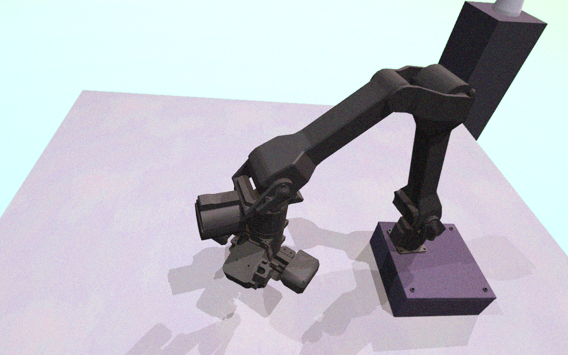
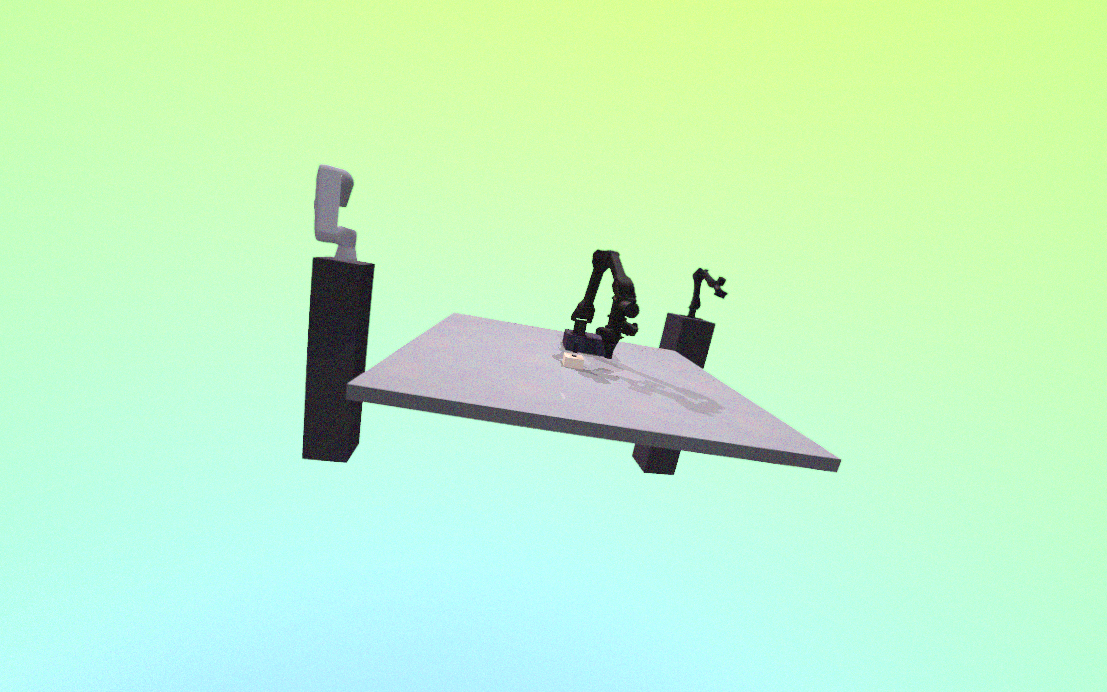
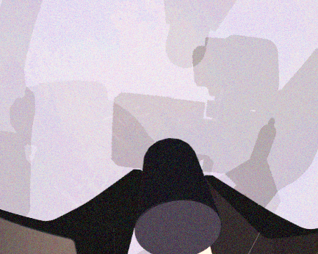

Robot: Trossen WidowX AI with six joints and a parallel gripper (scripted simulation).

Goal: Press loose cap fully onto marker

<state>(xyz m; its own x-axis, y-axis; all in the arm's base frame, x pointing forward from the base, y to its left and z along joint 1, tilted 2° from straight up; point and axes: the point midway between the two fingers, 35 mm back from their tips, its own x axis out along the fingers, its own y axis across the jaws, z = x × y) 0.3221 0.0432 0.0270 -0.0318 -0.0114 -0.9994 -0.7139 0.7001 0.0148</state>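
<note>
Right now my gripper tip is 2 cm past the holder block, 13 cm to the left of it and 5 cm above it. From my gripper tip the other things lie so: dark cap 1 cm above.
</note>
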